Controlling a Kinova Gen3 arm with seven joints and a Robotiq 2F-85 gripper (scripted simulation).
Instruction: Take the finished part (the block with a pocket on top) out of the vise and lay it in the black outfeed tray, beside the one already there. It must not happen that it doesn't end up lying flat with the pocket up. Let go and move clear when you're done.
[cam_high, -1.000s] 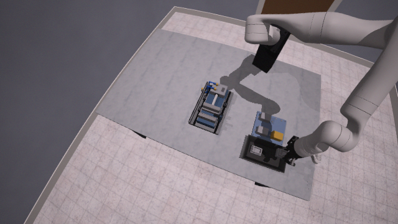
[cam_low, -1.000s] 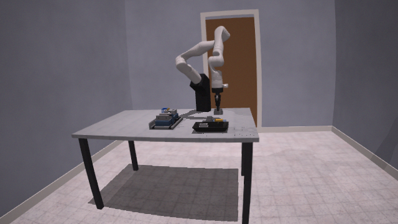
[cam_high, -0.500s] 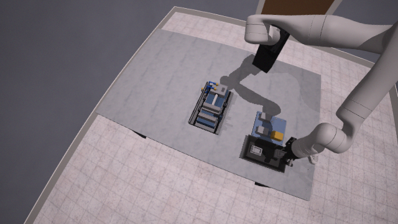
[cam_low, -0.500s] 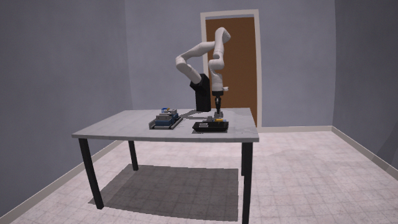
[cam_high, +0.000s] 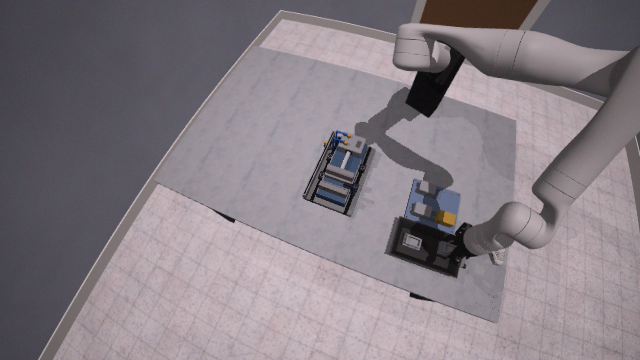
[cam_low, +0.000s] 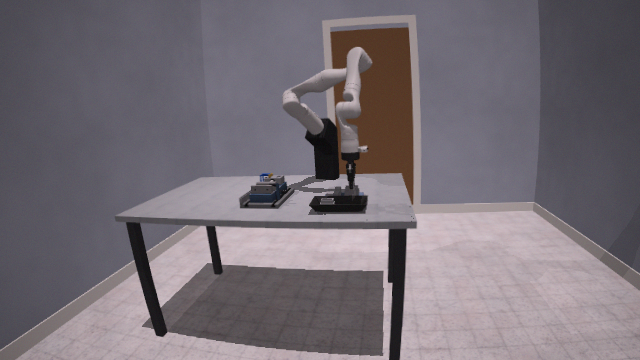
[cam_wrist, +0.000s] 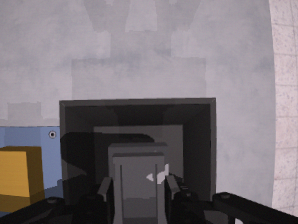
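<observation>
Now: the yellow block 12 cm behind my hand, 2 cm to the right of it and 8 cm below it. Also, from my hand: blue plate: 16 cm behind, 7 cm to the right, 10 cm below.
</observation>
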